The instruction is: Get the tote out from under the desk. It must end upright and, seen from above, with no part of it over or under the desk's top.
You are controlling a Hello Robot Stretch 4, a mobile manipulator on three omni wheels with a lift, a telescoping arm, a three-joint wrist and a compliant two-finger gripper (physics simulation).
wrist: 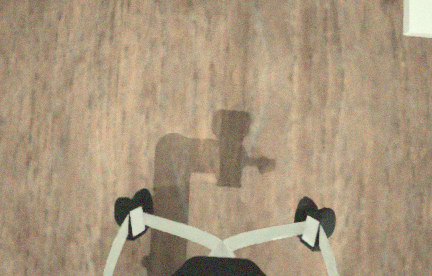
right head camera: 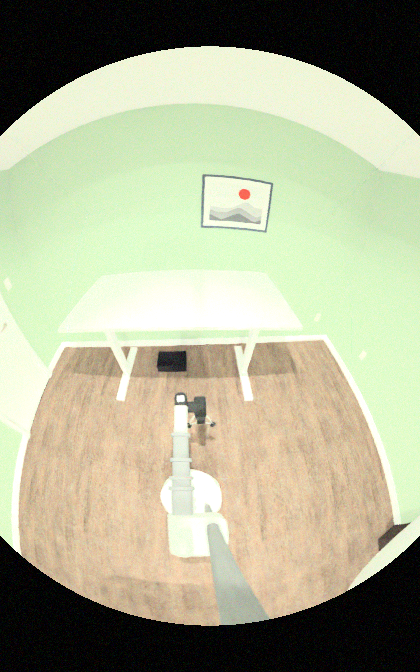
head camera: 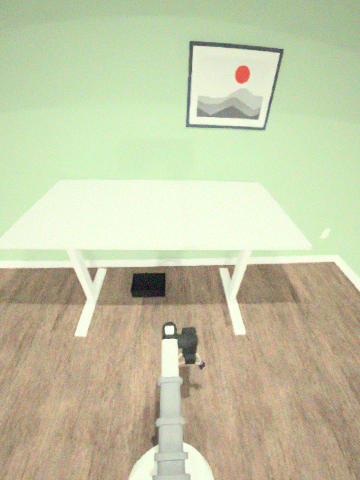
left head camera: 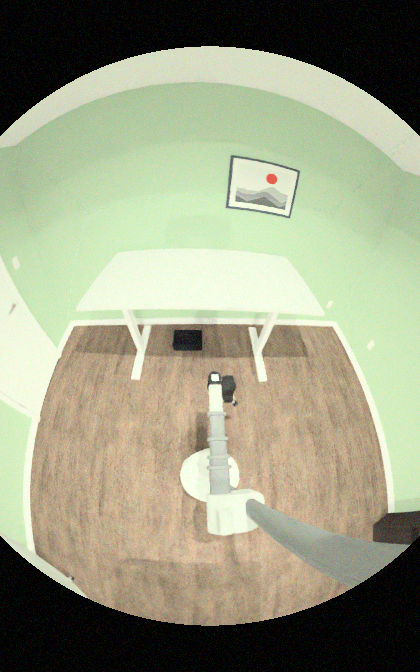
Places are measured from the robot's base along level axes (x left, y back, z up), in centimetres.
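Pixels of known places: gripper, fingertip midpoint: [wrist: 223, 209] [right head camera: 200, 425] [head camera: 186, 367] [left head camera: 222, 404]; robot's base, origin of the base link: [right head camera: 192, 494] [left head camera: 208, 473].
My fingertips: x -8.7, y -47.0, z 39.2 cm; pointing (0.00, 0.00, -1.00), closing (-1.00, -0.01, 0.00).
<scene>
For each thing: its top centre in the pictures, then the offset to it from my fingertips. "spot": a spot on its surface instead. Level surfaces: height alone.
- black tote, middle of its top: [head camera: 148, 281] [left head camera: 187, 336] [right head camera: 171, 357] dx +27.0, dy -83.6, dz -31.9 cm
- white desk, its level: dz +53.1 cm
- desk foot's end, surface spot: [wrist: 420, 17] spot: dx -46.0, dy -39.8, dz -39.4 cm
The black tote [head camera: 148, 285] [left head camera: 188, 340] [right head camera: 172, 361] sits on the floor under the white desk [head camera: 155, 215] [left head camera: 200, 282] [right head camera: 182, 302], between its two legs and nearer the left one. It looks low and box-shaped; its inside is too dark to make out. My gripper [wrist: 223, 209] hangs pointing down above the floor in front of the desk, to the right of the tote and nearer to me. Its fingertips stand wide apart with bare floor between them, so it is open and empty. In the right head camera view my gripper [right head camera: 202, 424] also shows. The tote does not show in the wrist view.
The desk's left foot [head camera: 90, 315] [left head camera: 138, 362] and right foot [head camera: 236, 315] [left head camera: 259, 362] run forward along the floor on either side of the tote. A desk foot's end [wrist: 420, 17] shows in the wrist view. Dark furniture [left head camera: 400, 527] stands far right. The green wall is behind the desk.
</scene>
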